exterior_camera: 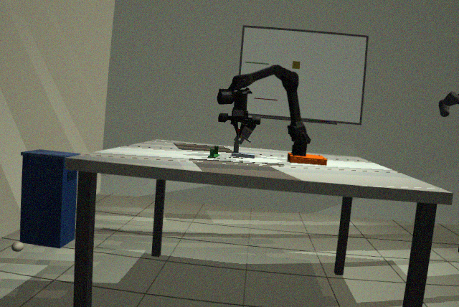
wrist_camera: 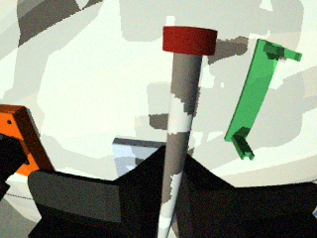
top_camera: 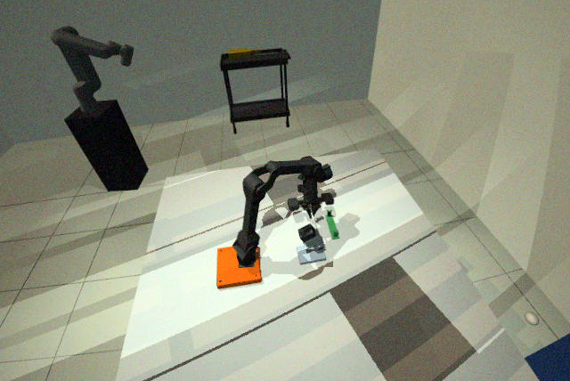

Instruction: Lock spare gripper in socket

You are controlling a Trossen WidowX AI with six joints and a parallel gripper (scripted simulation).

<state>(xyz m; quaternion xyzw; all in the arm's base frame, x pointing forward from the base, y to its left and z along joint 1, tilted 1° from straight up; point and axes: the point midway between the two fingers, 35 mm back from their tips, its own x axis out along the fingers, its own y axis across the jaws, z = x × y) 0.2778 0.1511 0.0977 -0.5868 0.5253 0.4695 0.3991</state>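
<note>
Right now my gripper tip is 11 cm to the left of the socket and 5 cm above it. Also, from my gripper tip: green bracket (10 cm ahead, 7 cm below, 2 cm to the left); then spare gripper (12 cm to the right, 2 cm above, 1 cm behind).
</note>
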